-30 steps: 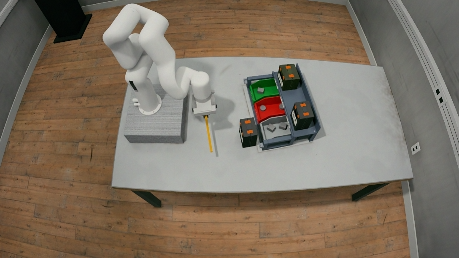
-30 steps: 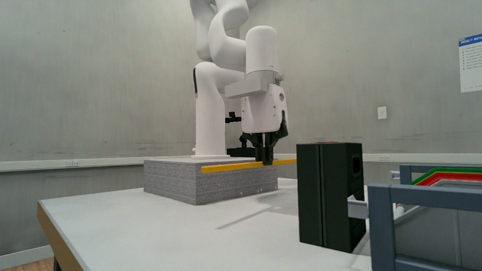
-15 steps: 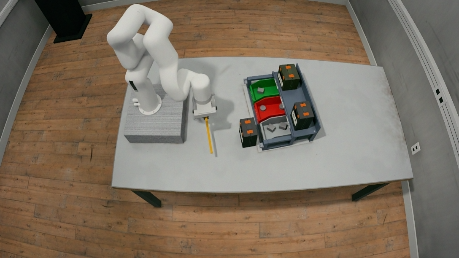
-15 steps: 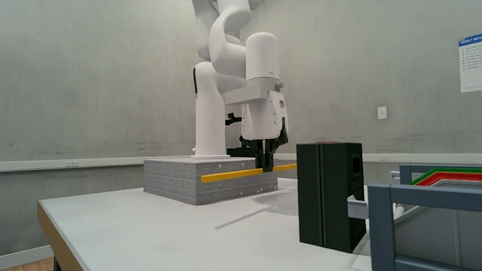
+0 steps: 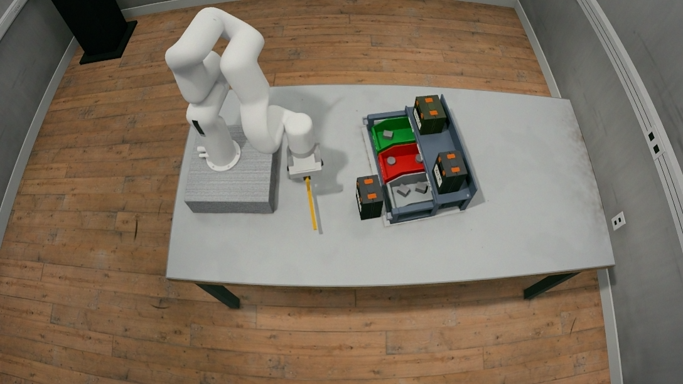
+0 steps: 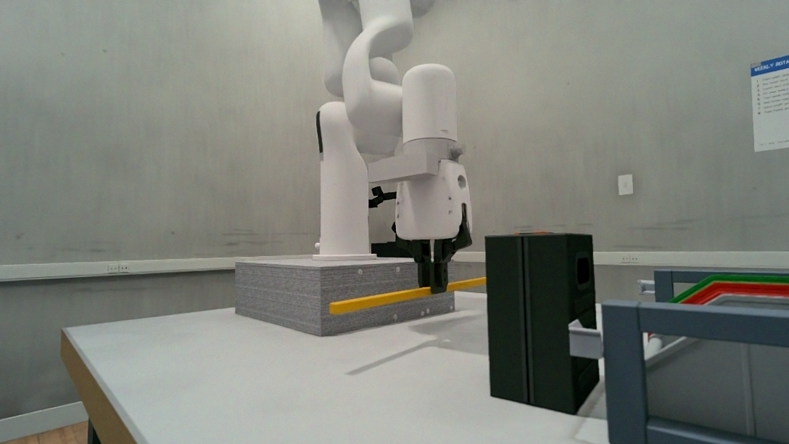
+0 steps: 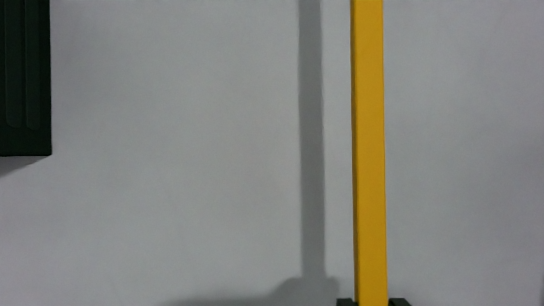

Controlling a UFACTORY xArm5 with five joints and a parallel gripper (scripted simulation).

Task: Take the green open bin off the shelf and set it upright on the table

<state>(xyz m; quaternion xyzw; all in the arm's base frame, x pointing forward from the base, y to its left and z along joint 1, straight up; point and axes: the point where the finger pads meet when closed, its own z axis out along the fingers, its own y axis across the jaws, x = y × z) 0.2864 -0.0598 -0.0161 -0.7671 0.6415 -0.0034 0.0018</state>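
Right now my hand is 31 cm short of the green open bin, 17 cm to the right of it and 4 cm above it. Also, from my hand: black case 20 cm ahead, 8 cm to the right, 1 cm below; yellow bar 2 cm below; red bin 33 cm ahead, 6 cm to the left, 4 cm below.
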